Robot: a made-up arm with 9 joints. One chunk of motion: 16 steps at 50 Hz.
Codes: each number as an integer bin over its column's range. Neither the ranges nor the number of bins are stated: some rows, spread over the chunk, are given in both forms.
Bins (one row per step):
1: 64 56 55 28 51 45
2: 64 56 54 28 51 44
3: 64 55 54 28 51 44
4: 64 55 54 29 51 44
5: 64 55 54 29 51 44
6: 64 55 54 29 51 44
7: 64 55 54 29 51 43
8: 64 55 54 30 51 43
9: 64 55 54 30 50 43
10: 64 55 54 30 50 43
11: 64 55 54 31 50 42
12: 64 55 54 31 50 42
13: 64 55 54 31 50 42
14: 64 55 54 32 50 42
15: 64 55 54 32 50 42
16: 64 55 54 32 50 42
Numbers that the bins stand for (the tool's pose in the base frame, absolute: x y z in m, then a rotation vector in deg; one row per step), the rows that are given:
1: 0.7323 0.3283 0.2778 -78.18 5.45 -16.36
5: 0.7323 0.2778 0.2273 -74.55 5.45 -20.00
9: 0.7323 0.2778 0.2273 -70.91 1.82 -23.64
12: 0.7323 0.2778 0.2273 -67.27 1.82 -27.27
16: 0.7323 0.2778 0.2273 -63.64 1.82 -27.27
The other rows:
2: 0.7323 0.3283 0.2273 -78.18 5.45 -20.00
3: 0.7323 0.2778 0.2273 -78.18 5.45 -20.00
4: 0.7323 0.2778 0.2273 -74.55 5.45 -20.00
6: 0.7323 0.2778 0.2273 -74.55 5.45 -20.00
7: 0.7323 0.2778 0.2273 -74.55 5.45 -23.64
8: 0.7323 0.2778 0.2273 -70.91 5.45 -23.64
10: 0.7323 0.2778 0.2273 -70.91 1.82 -23.64
11: 0.7323 0.2778 0.2273 -67.27 1.82 -27.27
13: 0.7323 0.2778 0.2273 -67.27 1.82 -27.27
14: 0.7323 0.2778 0.2273 -63.64 1.82 -27.27
15: 0.7323 0.2778 0.2273 -63.64 1.82 -27.27

